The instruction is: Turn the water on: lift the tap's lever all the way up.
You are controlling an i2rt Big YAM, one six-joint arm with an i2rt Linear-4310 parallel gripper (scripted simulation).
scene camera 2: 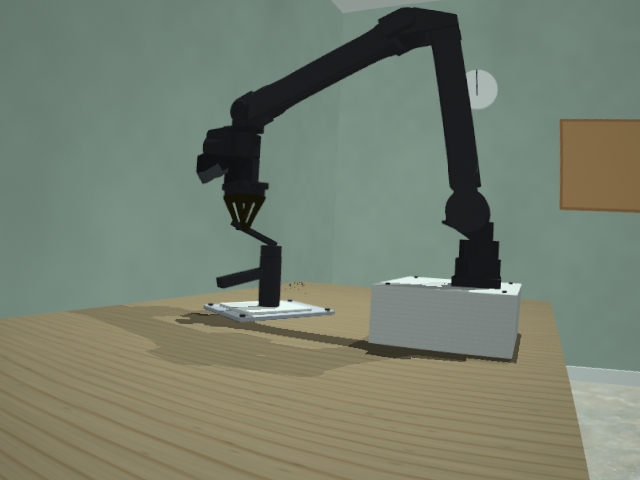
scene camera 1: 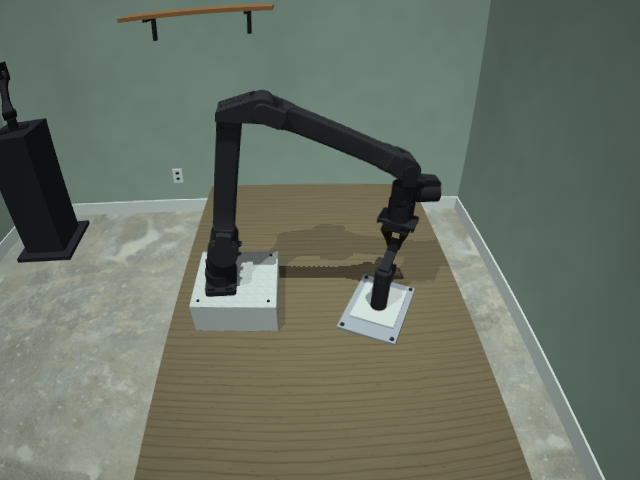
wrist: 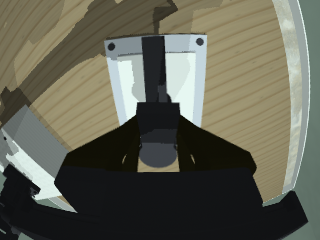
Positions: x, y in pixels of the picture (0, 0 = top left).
Labels:
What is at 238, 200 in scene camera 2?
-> My gripper.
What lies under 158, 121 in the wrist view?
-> A black lever.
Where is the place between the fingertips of my gripper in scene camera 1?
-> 393, 247

